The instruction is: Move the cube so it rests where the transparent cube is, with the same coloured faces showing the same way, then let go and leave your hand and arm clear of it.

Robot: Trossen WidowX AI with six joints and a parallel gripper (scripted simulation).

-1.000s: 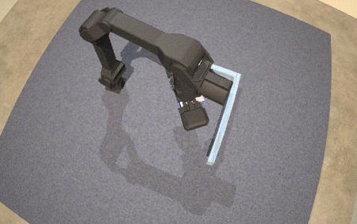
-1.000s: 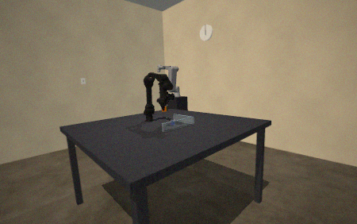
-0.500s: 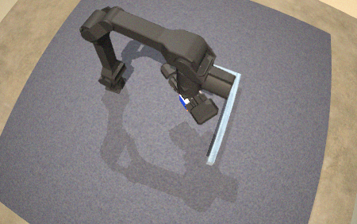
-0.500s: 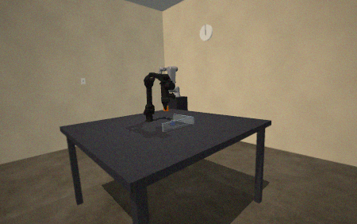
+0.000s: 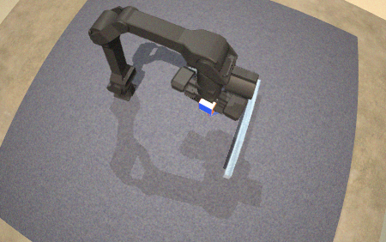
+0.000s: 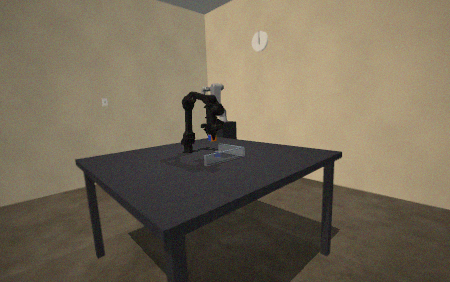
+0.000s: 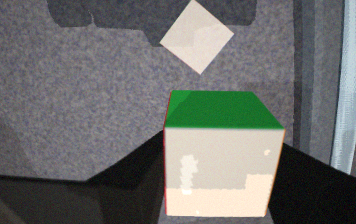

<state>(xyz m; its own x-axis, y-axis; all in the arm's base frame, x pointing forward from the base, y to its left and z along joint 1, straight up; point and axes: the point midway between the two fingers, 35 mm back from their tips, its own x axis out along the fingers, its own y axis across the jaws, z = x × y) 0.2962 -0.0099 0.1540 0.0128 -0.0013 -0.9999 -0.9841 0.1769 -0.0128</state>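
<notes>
Now: hand 40 mm to the right of the transparent cube and 130 mm above it. From my hand the other things lie so: long pale blue bar (110 mm ahead, 10 mm to the left, 110 mm below).
</notes>
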